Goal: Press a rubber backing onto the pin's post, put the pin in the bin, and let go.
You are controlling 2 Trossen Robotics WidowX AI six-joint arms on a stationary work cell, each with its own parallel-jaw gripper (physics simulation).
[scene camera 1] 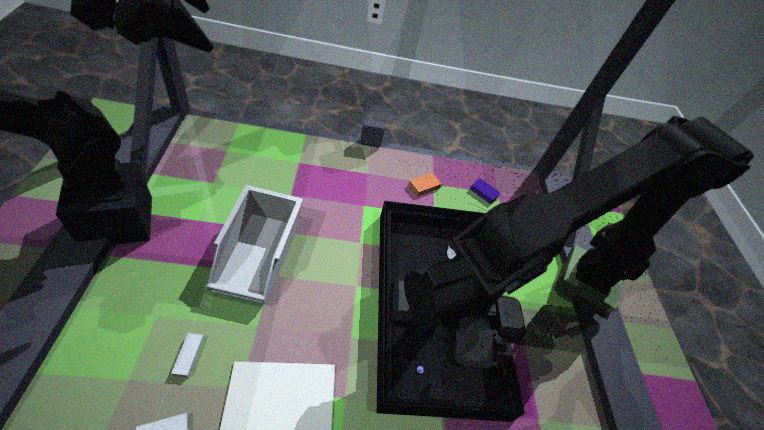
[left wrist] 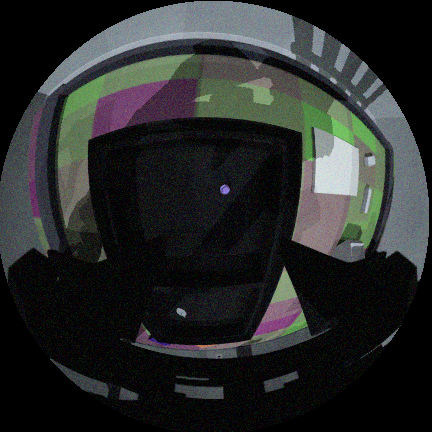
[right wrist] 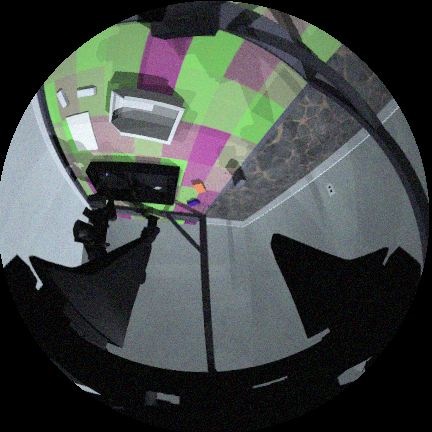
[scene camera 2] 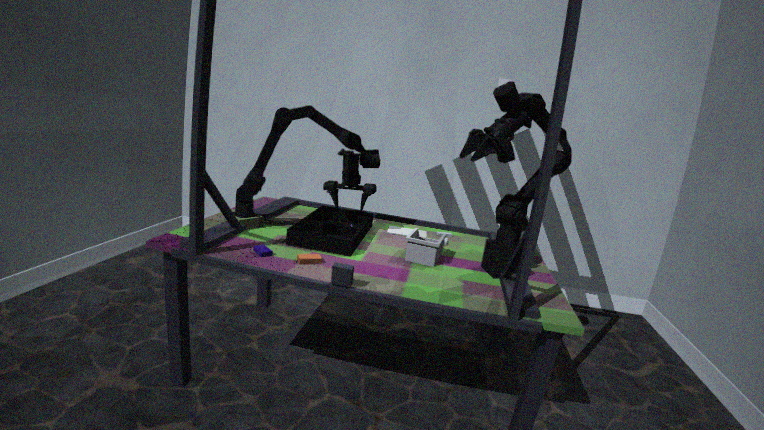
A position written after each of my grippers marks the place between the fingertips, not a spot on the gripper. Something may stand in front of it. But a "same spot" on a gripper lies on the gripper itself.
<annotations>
my right gripper: scene camera 1 209, 29; right wrist; scene camera 2; not seen in the left wrist view (out of frame)
same spot on black bin: (scene camera 1: 412, 236) = (left wrist: 220, 318)
same spot on my right gripper: (right wrist: 328, 291) = (scene camera 2: 491, 148)
</annotations>
